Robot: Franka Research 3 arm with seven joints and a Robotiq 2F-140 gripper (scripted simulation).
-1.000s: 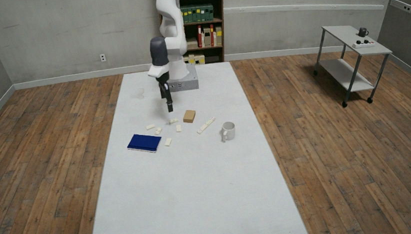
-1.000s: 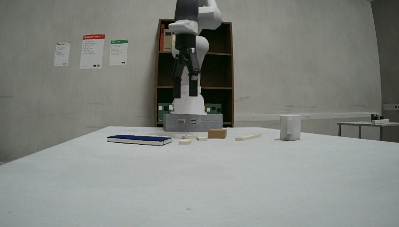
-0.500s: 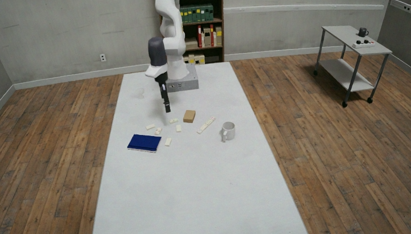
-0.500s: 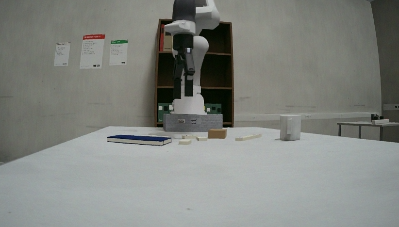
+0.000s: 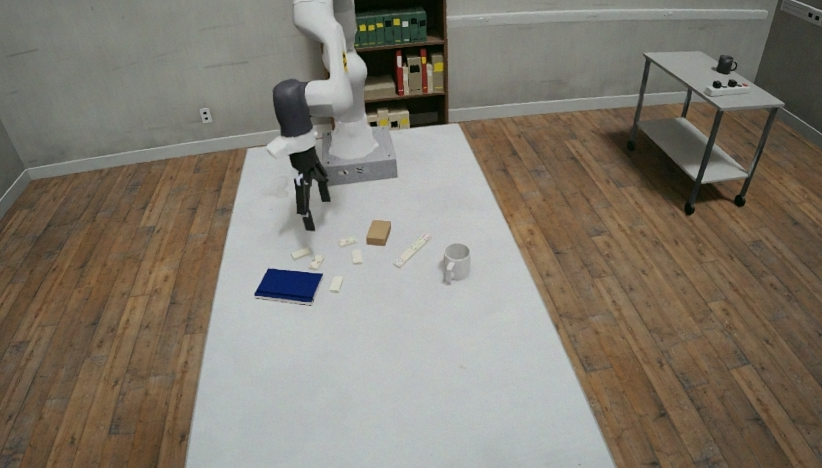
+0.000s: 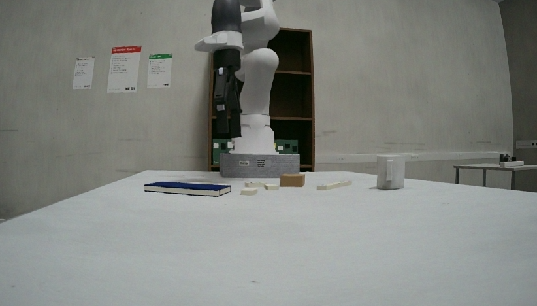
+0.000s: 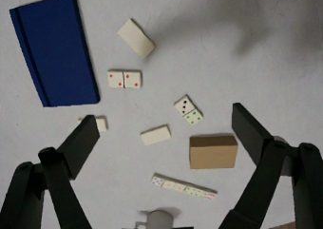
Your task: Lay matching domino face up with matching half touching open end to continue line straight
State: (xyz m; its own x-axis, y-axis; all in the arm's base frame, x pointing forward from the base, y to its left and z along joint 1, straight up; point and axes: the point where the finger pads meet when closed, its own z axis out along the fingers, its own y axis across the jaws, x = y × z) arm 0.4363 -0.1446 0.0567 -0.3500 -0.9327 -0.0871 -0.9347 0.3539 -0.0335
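Now: hand 140 mm above the domino, 80 mm to the left of it and 10 mm short of it. Round my hand: blue book: 150 mm ahead, 130 mm below, 120 mm to the right; white mug: 360 mm to the left, 200 mm ahead, 110 mm below; brown block: 170 mm to the left, 130 mm below, 20 mm behind.
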